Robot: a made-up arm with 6 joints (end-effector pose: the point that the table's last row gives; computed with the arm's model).
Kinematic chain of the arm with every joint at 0, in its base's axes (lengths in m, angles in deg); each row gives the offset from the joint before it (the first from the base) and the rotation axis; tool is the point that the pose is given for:
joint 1: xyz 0 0 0.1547 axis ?
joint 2: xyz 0 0.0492 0 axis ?
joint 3: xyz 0 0 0.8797 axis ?
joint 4: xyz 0 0 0.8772 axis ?
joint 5: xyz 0 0 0 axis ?
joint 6: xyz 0 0 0.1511 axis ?
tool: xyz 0 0 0
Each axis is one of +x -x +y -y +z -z.
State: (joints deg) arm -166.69 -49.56 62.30 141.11 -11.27 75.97
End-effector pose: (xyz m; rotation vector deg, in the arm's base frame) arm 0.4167 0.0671 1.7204 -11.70 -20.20 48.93
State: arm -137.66 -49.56 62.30 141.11 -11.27 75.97
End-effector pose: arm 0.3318 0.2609 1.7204 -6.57 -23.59 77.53
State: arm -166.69 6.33 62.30 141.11 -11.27 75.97
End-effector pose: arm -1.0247 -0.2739 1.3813 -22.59 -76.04 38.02
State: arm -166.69 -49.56 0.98 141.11 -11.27 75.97
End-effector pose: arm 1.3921 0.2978 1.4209 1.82 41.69 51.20
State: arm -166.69 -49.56 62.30 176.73 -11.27 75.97
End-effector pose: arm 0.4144 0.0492 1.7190 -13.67 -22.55 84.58
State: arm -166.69 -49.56 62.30 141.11 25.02 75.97
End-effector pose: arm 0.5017 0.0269 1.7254 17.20 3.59 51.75
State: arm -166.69 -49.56 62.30 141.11 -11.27 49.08
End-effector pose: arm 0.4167 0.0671 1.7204 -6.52 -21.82 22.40
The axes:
joint 1: +z
joint 2: +y
joint 3: +y
joint 4: +z
joint 5: +y
joint 6: +z

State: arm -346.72 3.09 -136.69 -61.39 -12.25 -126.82
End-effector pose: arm -0.6836 -0.0819 0.3152 -159.31 -23.76 60.00
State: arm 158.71 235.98 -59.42 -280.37 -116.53 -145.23
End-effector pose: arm 0.6419 -0.1602 -1.1443 -62.25 -21.92 -57.23
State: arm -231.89 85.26 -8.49 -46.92 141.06 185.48
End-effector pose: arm -0.9908 1.2958 0.3381 87.06 95.34 27.84
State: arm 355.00 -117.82 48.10 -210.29 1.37 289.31
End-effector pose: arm -1.7325 0.2028 0.0976 -50.95 -55.61 63.40
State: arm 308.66 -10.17 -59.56 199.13 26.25 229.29
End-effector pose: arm -0.6828 0.8972 1.3122 -78.12 -54.46 18.46
